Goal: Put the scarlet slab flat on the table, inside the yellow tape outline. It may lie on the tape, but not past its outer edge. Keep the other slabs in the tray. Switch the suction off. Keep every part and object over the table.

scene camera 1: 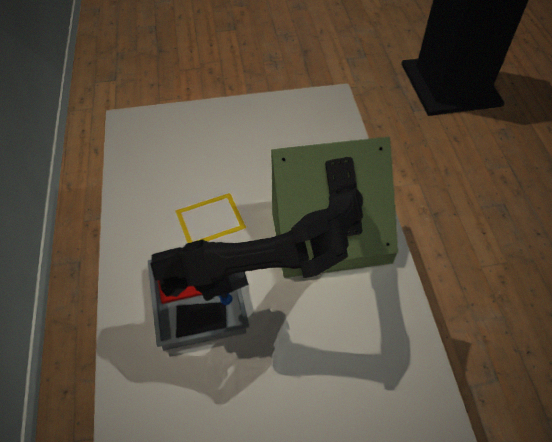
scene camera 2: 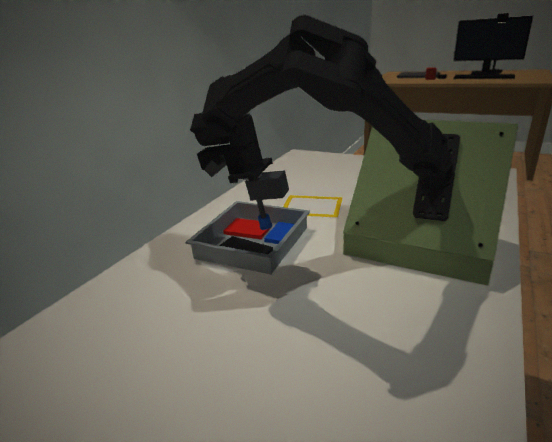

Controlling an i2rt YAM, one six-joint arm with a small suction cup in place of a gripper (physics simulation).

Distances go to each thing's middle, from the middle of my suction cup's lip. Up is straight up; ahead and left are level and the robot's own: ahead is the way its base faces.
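The black slab [scene camera 1: 191,319] is 9 cm below my suction cup, 7 cm ahead of it and 1 cm to the left of it. There's also the grey tray [scene camera 2: 205,243], and that one's 5 cm to the right of my suction cup, 7 cm ahead of it and 7 cm below it.
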